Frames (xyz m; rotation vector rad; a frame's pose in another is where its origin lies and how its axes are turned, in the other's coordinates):
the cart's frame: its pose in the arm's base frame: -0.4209 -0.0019 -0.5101 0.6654 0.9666 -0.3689
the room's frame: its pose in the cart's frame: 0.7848 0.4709 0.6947 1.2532 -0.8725 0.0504
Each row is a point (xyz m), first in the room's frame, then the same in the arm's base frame.
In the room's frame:
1: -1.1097 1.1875 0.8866
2: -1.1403 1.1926 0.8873
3: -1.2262 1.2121 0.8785
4: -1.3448 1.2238 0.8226
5: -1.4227 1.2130 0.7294
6: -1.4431 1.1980 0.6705
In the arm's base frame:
1: 0.0264 -0.2295 0.9844
2: 0.0127 -0.2097 1.0040
3: -0.0154 -0.1484 1.0614
4: -0.0290 -0.0312 1.1197
5: -0.0049 0.0877 1.1319
6: 0.0212 0.1447 1.1184

